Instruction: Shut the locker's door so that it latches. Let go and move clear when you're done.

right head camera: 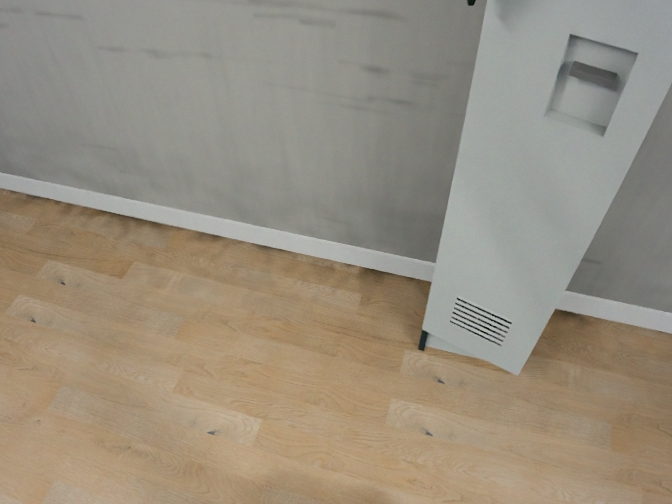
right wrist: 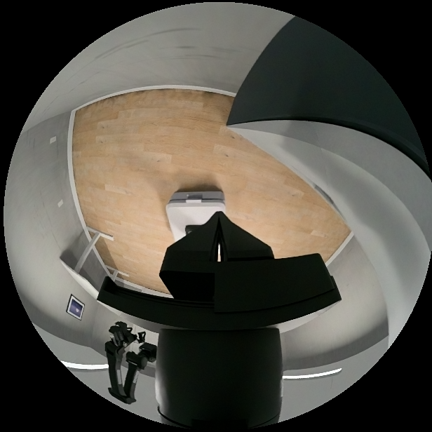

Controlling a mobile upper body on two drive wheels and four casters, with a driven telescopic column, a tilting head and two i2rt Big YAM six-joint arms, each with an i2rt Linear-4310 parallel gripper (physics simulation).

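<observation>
The locker's pale grey door has a recessed handle and low vent slots. In the head view its lower right corner juts out from the base, so the door stands ajar. The locker's dark green side shows in both views. My right gripper is shut and empty, to the left of the door in the wrist view. My left gripper is small at the lower left of the wrist view, away from the locker, with its fingers apart. The latch is hidden.
A grey wall with a white skirting board runs behind the locker. The robot's white base stands on the wooden floor. A white-legged table and a framed picture are at the left in the wrist view.
</observation>
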